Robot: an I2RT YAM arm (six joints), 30 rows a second.
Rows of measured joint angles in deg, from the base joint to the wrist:
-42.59, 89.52, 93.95, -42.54, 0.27, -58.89
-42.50, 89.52, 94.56, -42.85, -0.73, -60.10
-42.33, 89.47, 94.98, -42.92, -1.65, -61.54
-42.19, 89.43, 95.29, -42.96, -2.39, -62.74
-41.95, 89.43, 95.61, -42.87, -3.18, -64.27
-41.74, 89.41, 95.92, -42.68, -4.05, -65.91
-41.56, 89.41, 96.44, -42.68, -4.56, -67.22
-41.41, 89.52, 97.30, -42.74, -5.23, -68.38
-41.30, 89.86, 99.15, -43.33, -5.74, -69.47
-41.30, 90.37, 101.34, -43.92, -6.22, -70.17
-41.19, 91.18, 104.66, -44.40, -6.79, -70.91
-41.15, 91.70, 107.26, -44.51, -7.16, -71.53
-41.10, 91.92, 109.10, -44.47, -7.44, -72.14
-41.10, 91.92, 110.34, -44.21, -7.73, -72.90
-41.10, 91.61, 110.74, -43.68, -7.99, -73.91
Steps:
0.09, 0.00, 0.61, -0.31, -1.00, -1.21
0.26, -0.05, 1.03, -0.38, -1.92, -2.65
0.40, -0.09, 1.34, -0.42, -2.66, -3.85
0.64, -0.09, 1.66, -0.33, -3.45, -5.38
0.85, -0.11, 1.97, -0.14, -4.32, -7.02
1.03, -0.11, 2.49, -0.14, -4.83, -8.33
1.18, 0.00, 3.35, -0.20, -5.50, -9.49
1.29, 0.34, 5.20, -0.79, -6.01, -10.58
1.29, 0.85, 7.39, -1.38, -6.49, -11.28
1.40, 1.66, 10.71, -1.86, -7.06, -12.02
1.44, 2.18, 13.31, -1.97, -7.43, -12.64
1.49, 2.40, 15.15, -1.93, -7.71, -13.25
1.49, 2.40, 16.39, -1.67, -8.00, -14.01
1.49, 2.09, 16.79, -1.14, -8.26, -15.02

